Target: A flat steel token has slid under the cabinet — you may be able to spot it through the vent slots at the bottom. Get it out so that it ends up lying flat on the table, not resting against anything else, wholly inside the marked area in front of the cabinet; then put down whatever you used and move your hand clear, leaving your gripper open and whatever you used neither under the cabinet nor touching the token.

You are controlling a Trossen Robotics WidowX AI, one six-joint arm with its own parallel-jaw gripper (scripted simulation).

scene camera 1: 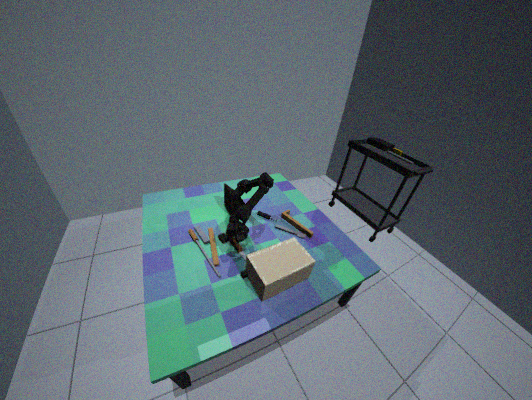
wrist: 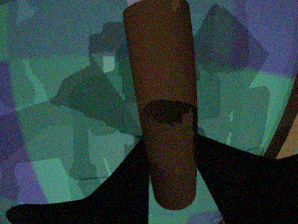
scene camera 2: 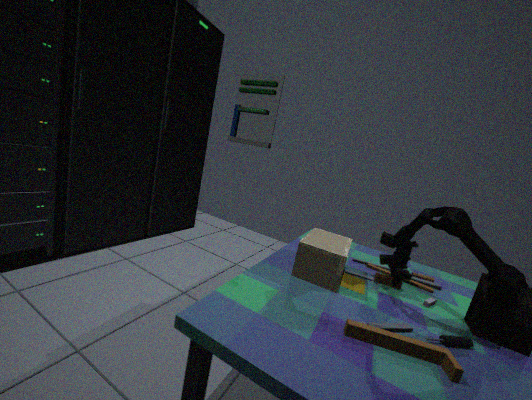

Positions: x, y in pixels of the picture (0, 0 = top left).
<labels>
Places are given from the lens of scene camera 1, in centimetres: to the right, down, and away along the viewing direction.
beige cabinet [scene camera 1: 272, 270]: 3, 33, 92
</labels>
